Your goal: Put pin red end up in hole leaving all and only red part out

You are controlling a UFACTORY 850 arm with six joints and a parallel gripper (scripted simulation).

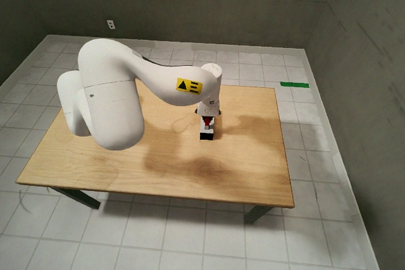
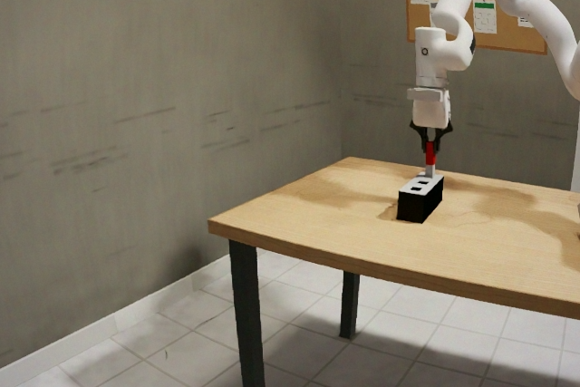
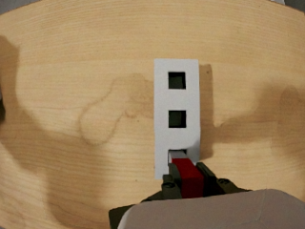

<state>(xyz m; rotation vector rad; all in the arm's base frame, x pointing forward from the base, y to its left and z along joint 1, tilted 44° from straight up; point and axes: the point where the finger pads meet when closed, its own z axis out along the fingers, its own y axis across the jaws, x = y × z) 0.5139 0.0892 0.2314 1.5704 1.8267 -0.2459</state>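
Now: hand 60 mm to the right of the black block and 120 mm above it. The rest, counted from my hand: pin 20 mm below.
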